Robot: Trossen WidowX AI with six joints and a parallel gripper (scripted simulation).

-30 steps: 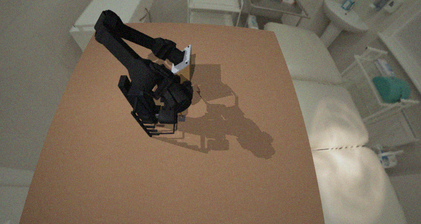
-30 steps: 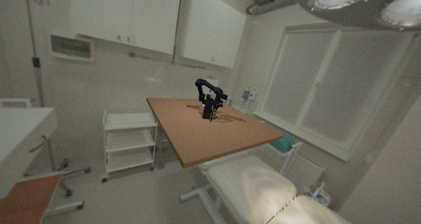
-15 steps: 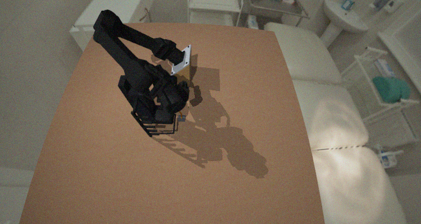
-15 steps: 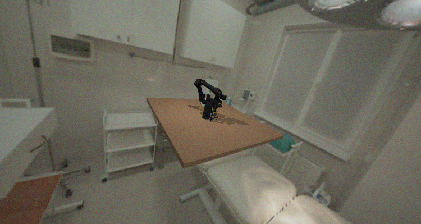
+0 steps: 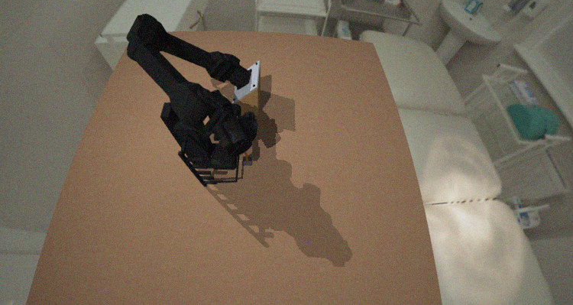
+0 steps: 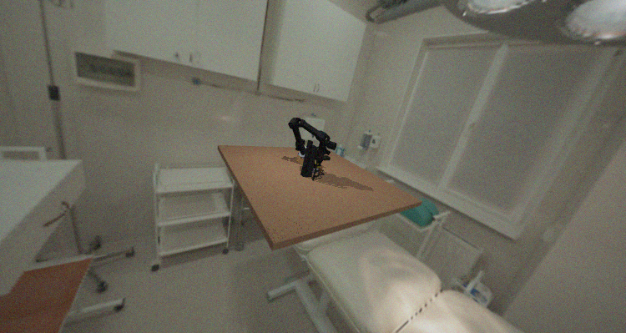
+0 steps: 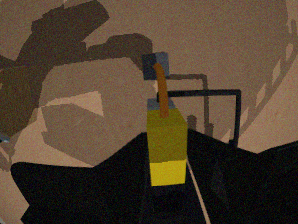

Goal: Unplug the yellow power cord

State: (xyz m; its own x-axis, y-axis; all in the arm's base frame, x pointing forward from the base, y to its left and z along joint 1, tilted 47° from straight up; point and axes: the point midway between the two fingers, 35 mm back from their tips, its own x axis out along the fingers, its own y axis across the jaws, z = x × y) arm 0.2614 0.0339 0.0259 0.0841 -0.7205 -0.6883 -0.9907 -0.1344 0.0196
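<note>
Right now the small grey block is 4 cm to the left of my gripper tip and 9 cm below it. From my gripper tip the other things lie so: black power strip: 1 cm ahead, 10 cm to the right, 3 cm above; then yellow plug: 1 cm ahead, 3 cm to the right.
</note>
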